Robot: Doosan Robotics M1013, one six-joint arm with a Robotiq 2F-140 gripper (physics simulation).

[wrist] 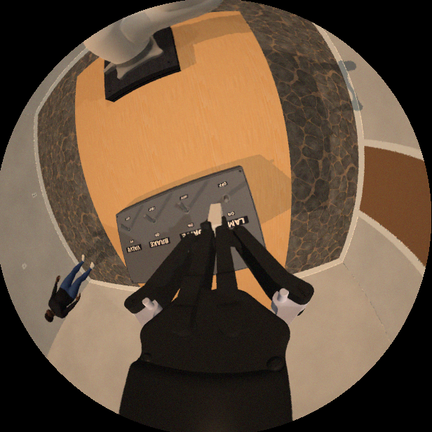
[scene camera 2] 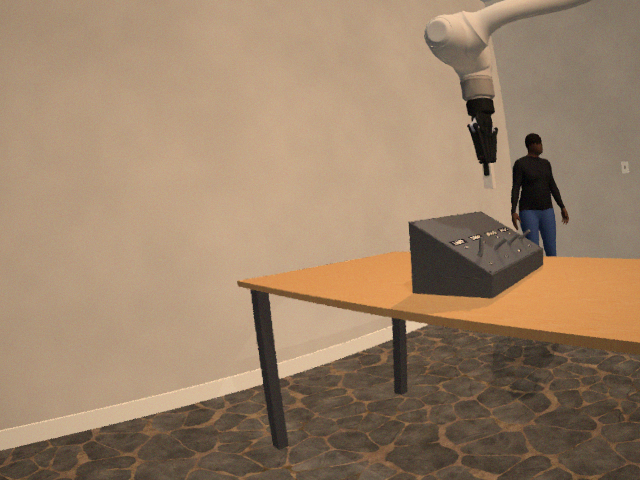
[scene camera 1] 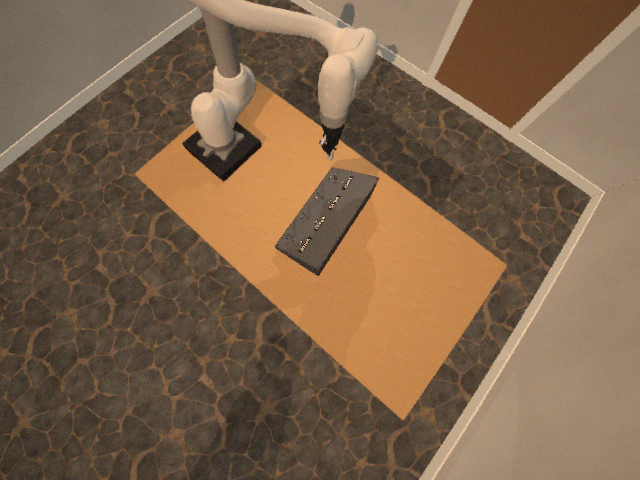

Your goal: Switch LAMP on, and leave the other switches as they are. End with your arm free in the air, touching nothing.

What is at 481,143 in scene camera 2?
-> The gripper.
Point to a dark grey switch box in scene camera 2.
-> At 445,260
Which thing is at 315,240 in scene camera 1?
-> A dark grey switch box.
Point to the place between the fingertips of the gripper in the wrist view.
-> At 216,211
